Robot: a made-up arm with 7 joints. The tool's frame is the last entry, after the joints. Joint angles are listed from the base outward. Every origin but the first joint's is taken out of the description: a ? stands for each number. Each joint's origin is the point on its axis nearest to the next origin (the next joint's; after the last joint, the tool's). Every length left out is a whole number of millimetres.
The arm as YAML. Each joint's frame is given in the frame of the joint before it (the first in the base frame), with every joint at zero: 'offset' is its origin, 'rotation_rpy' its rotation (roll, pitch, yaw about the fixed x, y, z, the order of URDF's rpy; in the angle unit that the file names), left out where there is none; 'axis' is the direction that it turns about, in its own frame. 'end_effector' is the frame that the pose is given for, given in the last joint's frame.
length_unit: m
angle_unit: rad
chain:
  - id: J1
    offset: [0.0, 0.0, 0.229]
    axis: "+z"
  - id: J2
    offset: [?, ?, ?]
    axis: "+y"
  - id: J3
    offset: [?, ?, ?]
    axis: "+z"
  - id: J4
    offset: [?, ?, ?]
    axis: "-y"
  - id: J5
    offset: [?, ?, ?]
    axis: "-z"
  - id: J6
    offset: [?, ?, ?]
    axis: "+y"
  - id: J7
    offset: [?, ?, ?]
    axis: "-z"
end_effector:
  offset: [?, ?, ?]
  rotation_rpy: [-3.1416, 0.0, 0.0]
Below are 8 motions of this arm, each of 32 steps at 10 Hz.
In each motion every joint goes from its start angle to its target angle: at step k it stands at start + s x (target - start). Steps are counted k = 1, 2, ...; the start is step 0. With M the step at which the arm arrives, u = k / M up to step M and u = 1 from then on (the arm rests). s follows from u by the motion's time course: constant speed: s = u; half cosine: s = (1 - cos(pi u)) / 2; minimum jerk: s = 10 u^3 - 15 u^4 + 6 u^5.
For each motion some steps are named. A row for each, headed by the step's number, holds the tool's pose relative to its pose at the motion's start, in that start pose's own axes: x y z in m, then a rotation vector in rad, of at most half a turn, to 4 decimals.
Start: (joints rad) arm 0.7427 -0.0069 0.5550 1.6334 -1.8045 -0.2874 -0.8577
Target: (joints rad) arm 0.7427 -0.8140 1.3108 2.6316 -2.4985 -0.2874 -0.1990
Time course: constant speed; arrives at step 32
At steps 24, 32:
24: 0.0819 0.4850 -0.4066 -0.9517 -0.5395 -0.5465
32: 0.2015 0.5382 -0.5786 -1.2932 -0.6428 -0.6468

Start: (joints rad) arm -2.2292 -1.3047 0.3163 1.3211 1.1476 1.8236 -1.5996
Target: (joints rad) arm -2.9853 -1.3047 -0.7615 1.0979 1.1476 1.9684 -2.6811
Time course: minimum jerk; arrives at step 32
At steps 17, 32:
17: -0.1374 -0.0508 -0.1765 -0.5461 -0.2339 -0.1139
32: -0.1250 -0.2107 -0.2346 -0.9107 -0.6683 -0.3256

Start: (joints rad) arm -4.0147 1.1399 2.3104 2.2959 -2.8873 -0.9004 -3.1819
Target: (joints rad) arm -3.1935 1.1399 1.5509 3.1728 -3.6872 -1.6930 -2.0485
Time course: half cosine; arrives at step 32
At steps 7, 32:
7: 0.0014 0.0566 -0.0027 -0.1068 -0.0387 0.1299
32: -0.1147 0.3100 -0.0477 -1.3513 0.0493 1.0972

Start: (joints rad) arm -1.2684 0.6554 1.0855 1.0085 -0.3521 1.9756 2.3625
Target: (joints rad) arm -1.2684 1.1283 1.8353 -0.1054 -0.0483 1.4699 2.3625
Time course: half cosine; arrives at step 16
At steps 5, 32:
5: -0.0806 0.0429 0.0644 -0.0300 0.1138 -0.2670
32: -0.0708 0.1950 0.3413 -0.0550 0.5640 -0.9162

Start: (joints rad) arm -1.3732 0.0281 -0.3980 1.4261 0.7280 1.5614 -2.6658
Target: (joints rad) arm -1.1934 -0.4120 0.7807 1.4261 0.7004 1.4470 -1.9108
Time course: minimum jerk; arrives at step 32
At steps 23, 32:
23: 0.5436 0.0417 0.1827 0.3387 0.1448 -0.4880
32: 0.6274 -0.0161 0.2040 0.4008 0.1244 -0.5691

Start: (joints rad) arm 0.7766 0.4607 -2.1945 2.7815 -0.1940 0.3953 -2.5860
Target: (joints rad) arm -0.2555 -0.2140 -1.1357 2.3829 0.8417 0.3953 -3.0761
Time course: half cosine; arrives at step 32
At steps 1, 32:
1: 0.0013 -0.0010 0.0011 0.0005 0.0031 0.0016
32: 0.2162 -0.5218 0.0384 0.2572 0.3213 0.9632

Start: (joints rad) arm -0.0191 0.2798 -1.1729 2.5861 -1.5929 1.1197 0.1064
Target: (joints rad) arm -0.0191 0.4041 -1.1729 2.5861 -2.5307 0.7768 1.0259
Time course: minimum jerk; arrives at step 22
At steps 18, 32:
18: 0.0725 -0.0295 -0.1130 -0.4530 0.7495 0.2688
32: 0.0746 -0.0330 -0.1181 -0.4563 0.7898 0.2715

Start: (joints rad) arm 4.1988 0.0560 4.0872 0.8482 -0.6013 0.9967 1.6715
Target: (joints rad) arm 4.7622 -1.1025 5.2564 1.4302 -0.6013 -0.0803 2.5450
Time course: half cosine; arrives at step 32
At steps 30, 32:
30: -0.0935 0.0603 -0.5064 0.6437 -2.4827 0.0031
32: -0.0872 0.0596 -0.5065 0.6270 -2.5139 0.0119

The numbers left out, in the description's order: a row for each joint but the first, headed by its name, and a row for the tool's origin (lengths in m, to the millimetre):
J2: 0.0 0.0 0.0
J3: 0.0 0.0 0.324
J4: 0.079 0.0 0.0
J5: 0.071 0.0 -0.313
J6: 0.0 0.0 0.0
J7: 0.089 0.0 -0.113
tool: 0.0 0.0 0.0

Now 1 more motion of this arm.
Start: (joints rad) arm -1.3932 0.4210 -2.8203 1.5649 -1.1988 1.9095 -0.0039
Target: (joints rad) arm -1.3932 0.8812 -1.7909 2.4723 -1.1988 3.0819 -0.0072
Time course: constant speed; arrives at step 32
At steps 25, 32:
25: -0.4604 0.0732 -0.1887 0.4100 0.2553 0.3421
32: -0.5851 0.0386 -0.1624 0.5387 0.3333 0.2638

